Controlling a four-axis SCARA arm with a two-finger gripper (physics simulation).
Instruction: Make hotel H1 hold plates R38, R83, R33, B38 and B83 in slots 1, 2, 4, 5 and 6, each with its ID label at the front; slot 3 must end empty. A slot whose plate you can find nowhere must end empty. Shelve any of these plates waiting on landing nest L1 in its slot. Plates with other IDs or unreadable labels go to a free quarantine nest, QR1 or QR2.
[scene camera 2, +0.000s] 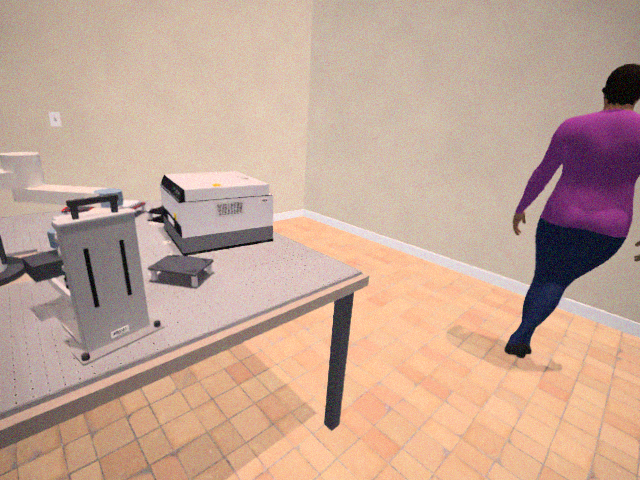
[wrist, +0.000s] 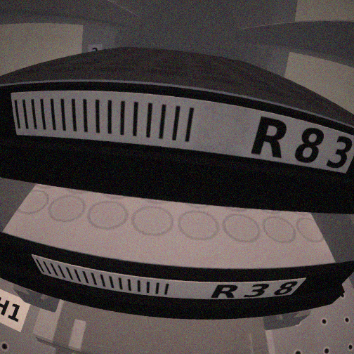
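Plate R38 (wrist: 165, 287), black-edged with a pale well top, is held inside hotel H1 (scene camera 2: 105, 279), its ID label towards the wrist camera. It lies level, directly under plate R83 (wrist: 150, 170), whose label also faces the camera. Grey ledges show under R38; whether it touches them I cannot tell. The gripper (wrist: 170, 222) is shut on plate R38; its fingers are mostly hidden by R83. In the scene view the fingers and both plates are hidden behind the hotel. An H1 label (wrist: 11, 311) shows at lower left. Slots higher up are not readable.
A dark-topped stand on pale feet (scene camera 2: 181, 266) is right of the hotel. A white instrument (scene camera 2: 219, 214) stands behind it. The table (scene camera 2: 289, 289) ends at its right corner. A person in purple (scene camera 2: 594, 170) is on the floor at far right, away from the table.
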